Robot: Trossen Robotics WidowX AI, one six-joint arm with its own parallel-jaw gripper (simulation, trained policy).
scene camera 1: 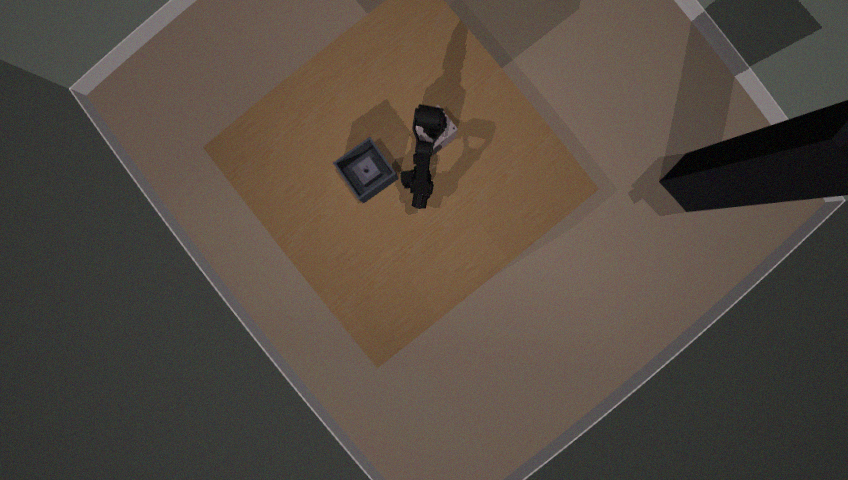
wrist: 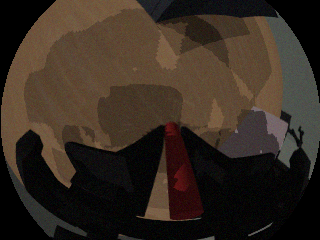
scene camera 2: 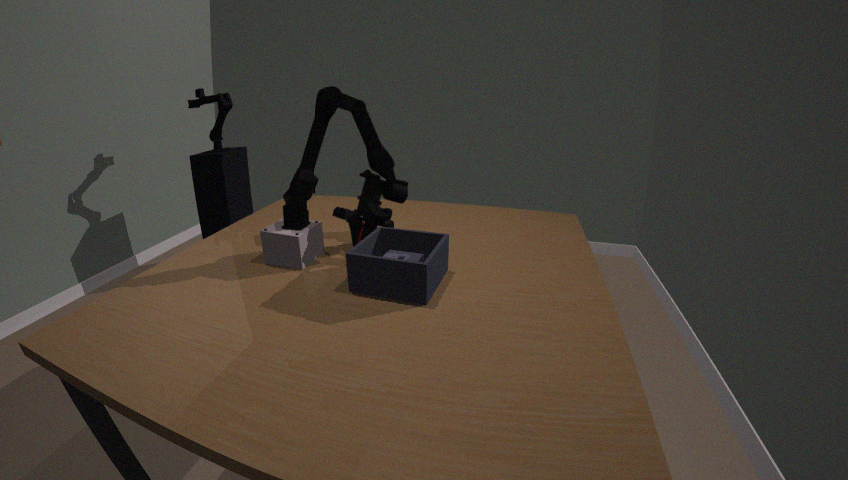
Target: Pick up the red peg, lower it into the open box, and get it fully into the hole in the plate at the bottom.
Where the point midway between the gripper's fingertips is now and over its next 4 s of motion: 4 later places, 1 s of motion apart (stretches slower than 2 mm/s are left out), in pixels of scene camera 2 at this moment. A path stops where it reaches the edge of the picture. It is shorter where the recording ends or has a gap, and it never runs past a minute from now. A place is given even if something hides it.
My gripper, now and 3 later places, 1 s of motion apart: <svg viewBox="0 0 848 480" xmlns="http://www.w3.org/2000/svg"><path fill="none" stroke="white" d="M356 247L381 216L398 237L410 257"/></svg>
